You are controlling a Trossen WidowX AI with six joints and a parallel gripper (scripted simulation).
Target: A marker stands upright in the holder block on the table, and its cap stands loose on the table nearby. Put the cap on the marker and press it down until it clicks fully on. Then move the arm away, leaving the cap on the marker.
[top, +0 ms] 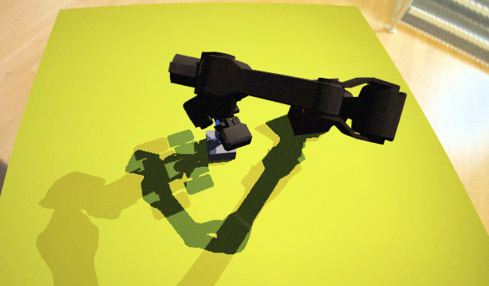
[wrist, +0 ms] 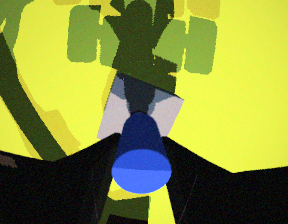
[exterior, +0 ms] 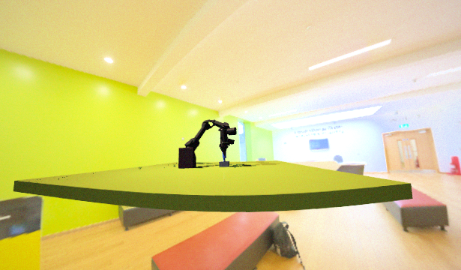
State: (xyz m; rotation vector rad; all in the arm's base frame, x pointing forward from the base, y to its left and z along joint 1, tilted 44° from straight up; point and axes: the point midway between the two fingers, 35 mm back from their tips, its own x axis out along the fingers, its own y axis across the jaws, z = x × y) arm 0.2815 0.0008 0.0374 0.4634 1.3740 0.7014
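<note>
My gripper tip is 70 mm above the holder block. Also, from my gripper tip: blue cap: 10 mm above.
</note>
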